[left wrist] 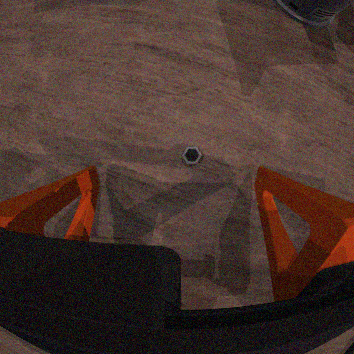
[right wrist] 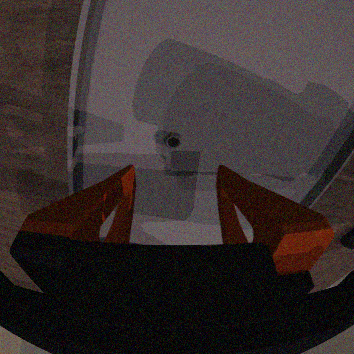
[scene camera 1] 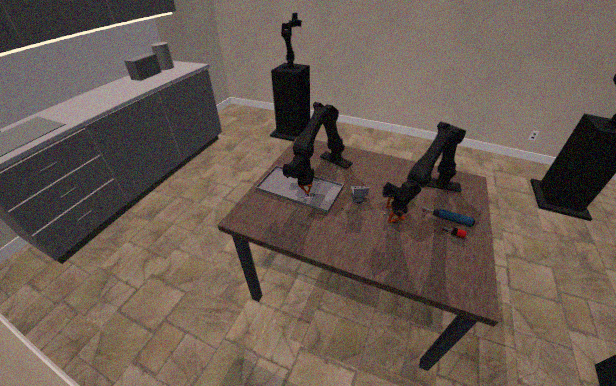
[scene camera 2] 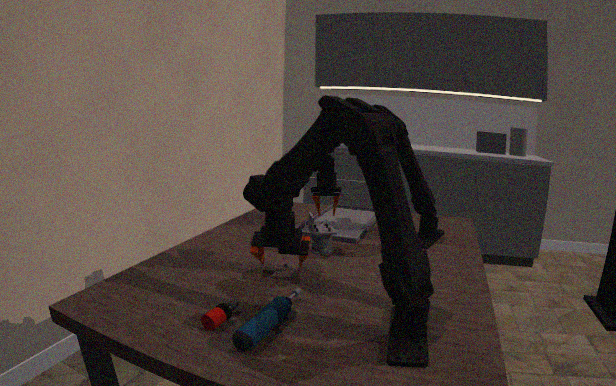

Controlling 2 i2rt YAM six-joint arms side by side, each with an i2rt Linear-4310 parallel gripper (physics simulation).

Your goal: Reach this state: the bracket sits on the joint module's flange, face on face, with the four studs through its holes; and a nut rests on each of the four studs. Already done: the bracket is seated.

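Places are measured from the left arm's base along level axes (x ahead, y left, z up), in millimetres.
Pixels of known places: left gripper, between the fingertips: [left wrist: 176, 175] [scene camera 1: 387, 215] [scene camera 2: 281, 264]; right gripper, between the fingertips: [right wrist: 175, 173] [scene camera 1: 308, 190] [scene camera 2: 326, 216]; left arm's base, origin of its link: [scene camera 1: 441, 185] [scene camera 2: 407, 335]; right arm's base, origin of its link: [scene camera 1: 335, 160] [scene camera 2: 427, 239].
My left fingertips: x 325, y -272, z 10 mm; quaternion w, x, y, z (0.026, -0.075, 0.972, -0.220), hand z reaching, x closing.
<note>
Ahead of a thing's pixels: the offset from my left fingertips to its middle.
The grey bracket @(dx -73, dy -155, dz +72 mm) [scene camera 1: 360, 189] [scene camera 2: 319, 229] sits on the joint module @(dx -73, dy -155, dz +27 mm) [scene camera 1: 358, 198] [scene camera 2: 322, 246], which stands on the table. The studs are too small to tell whether nuts rest on them. A hexagonal nut @(dx -7, dy -12, dz -8 mm) [left wrist: 192, 155] lies on the table, seen ahead of and between the fingertips of my left gripper [left wrist: 176, 175] [scene camera 1: 390, 215] [scene camera 2: 282, 265], which is wide open and empty. Another nut @(dx -37, dy -410, dz -4 mm) [right wrist: 173, 141] lies in the tray @(dx -87, dy -471, dz -2 mm) [right wrist: 225, 30] [scene camera 1: 276, 183], seen just ahead of my right gripper [right wrist: 175, 173] [scene camera 1: 306, 193] [scene camera 2: 326, 214]. That gripper is partly open, empty and above the tray.
A blue-handled tool @(dx -67, dy +280, dz +10 mm) [scene camera 1: 454, 217] [scene camera 2: 263, 323] and a short red-and-black tool @(dx +29, dy +301, dz +7 mm) [scene camera 1: 458, 232] [scene camera 2: 216, 317] lie on the table beyond the left gripper, away from the module. The module stands between the tray and the left gripper. Part of its dark body shows at the left wrist view's top right.
</note>
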